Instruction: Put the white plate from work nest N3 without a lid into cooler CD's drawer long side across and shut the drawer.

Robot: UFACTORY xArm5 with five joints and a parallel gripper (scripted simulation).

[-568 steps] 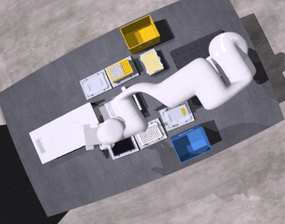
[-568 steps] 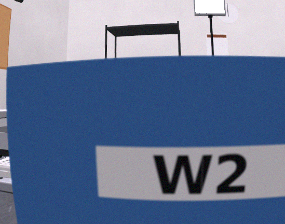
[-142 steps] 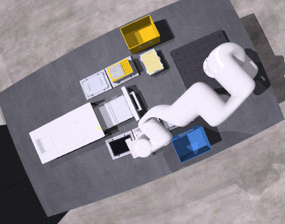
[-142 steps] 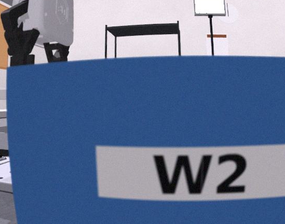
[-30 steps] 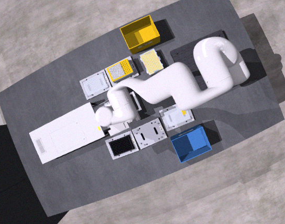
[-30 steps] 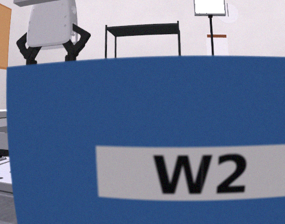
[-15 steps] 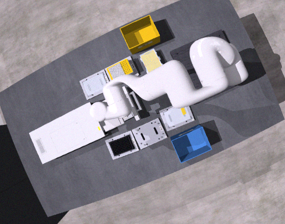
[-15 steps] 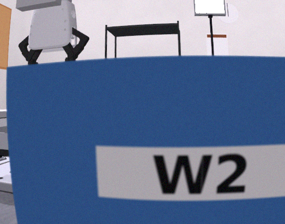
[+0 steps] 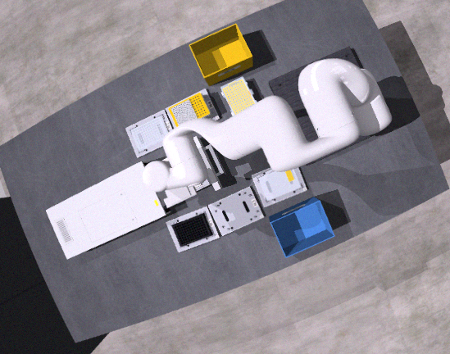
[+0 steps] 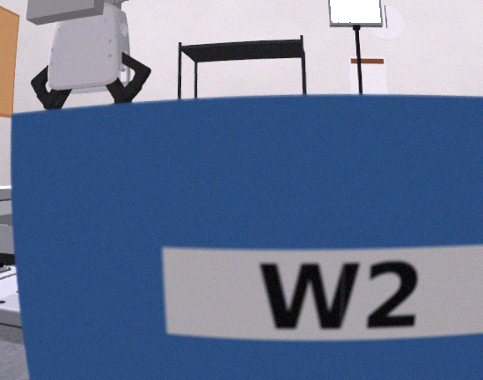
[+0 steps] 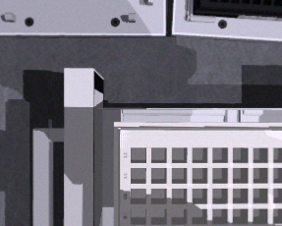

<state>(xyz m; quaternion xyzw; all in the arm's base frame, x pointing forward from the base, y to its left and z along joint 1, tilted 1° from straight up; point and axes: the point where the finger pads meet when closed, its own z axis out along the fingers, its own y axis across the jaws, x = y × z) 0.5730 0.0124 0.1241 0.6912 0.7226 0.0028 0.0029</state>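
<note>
Right now my hand is 30 mm short of the drawer and 110 mm above it. Round my hand: yellow rack 90 mm behind, 200 mm to the right, 100 mm below; then white plate 10 mm below; then cooler CD 190 mm ahead, 10 mm to the left, 110 mm below.
</note>
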